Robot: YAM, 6 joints.
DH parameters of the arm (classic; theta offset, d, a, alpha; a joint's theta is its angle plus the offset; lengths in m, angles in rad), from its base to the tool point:
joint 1: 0 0.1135 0.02 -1.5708
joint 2: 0 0 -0.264 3.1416
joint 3: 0.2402 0 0.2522 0
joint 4: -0.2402 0 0.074 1.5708
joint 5: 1.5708 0 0 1.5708
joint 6: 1.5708 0.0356 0 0
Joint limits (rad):
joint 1: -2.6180..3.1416
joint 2: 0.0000..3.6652
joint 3: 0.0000..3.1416
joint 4: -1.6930..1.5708
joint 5: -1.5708..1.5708
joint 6: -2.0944..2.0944
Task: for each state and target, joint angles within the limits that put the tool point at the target. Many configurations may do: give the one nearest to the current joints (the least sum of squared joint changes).
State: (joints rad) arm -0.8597 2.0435 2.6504 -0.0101 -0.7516 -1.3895
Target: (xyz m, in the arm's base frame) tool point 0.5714 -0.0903 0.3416
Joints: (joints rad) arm -0.1970 2.5209 2.5589 0.0141 -0.7137 -1.3895
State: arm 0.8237 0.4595 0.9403 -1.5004 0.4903 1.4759
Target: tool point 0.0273 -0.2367 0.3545
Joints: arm 1.5934 0.0000 1.7169 -1.6445 0.6639 1.4759
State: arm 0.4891 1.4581 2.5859 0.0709 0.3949 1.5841
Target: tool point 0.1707 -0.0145 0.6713
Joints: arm 0.0197 1.4173 2.2741 -0.0929 0.5255 1.5841
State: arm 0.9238 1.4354 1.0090 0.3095 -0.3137 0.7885
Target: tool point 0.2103 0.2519 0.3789
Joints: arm 0.8427 1.3735 1.1209 0.3420 -0.3038 0.7885
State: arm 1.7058 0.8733 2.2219 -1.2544 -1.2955 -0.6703
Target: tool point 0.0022 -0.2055 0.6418
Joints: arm 1.7347 0.9615 2.7323 -0.6009 -1.0775 -0.6703
